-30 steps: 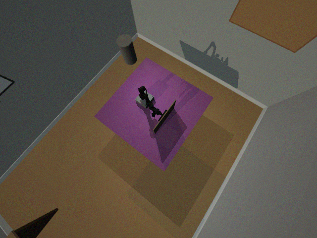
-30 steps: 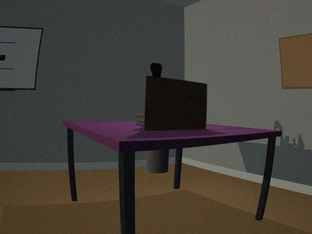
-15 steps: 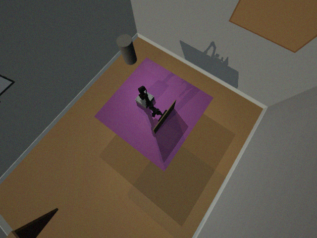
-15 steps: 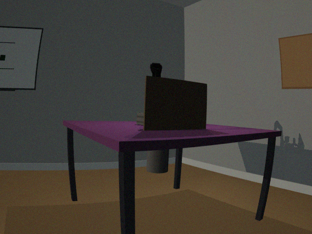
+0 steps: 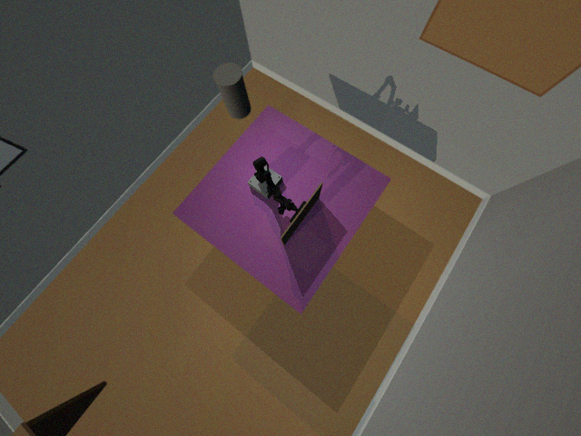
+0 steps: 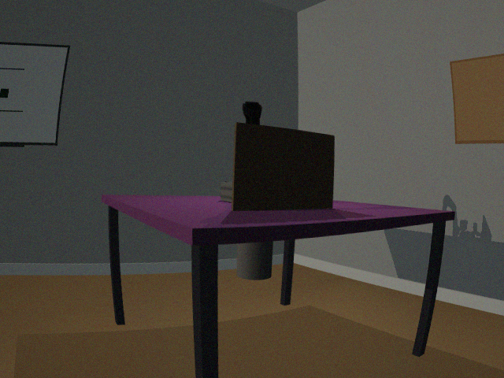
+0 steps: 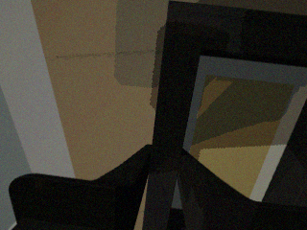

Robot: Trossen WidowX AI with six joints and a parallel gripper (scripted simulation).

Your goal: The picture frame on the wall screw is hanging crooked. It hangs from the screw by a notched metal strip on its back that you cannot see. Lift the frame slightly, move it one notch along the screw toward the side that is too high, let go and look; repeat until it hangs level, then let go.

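My gripper tip is now 1 cm to the right of the picture frame and 5 cm above it. The rest, counted from my gripper tip: brown wall panel (2 cm ahead, 1 cm to the left, 6 cm below).
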